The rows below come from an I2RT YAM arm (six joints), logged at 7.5 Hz.
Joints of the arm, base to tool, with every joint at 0 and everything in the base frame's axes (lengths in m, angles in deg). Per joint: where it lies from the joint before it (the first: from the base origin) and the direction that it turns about. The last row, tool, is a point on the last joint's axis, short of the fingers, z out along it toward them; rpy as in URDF.
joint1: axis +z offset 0 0 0.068
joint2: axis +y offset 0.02 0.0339 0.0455
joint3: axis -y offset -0.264 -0.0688 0
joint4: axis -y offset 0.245 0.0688 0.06
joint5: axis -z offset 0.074 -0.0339 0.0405
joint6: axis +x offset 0.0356 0 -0.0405
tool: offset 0 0 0 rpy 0 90 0
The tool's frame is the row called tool.
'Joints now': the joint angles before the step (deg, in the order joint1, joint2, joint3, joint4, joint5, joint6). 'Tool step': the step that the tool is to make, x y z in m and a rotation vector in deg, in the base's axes. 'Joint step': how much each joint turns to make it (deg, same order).
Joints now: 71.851, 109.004, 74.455, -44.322, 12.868, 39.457
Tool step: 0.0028, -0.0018, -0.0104, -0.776, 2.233, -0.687
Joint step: -0.687, 1.192, -0.718, 0.394, -1.841, 0.344
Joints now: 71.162, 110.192, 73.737, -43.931, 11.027, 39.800
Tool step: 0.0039, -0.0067, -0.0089, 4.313, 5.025, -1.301
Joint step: -1.543, -1.011, -3.686, 4.925, -6.117, 0.924
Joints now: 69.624, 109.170, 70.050, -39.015, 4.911, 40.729
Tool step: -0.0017, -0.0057, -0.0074, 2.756, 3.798, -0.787
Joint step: -0.505, -0.840, -3.125, 3.468, -4.358, 1.253
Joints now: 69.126, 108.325, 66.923, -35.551, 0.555, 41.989
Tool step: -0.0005, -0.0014, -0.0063, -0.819, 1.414, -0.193
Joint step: -0.105, 0.773, -0.421, -0.076, -0.985, 0.306
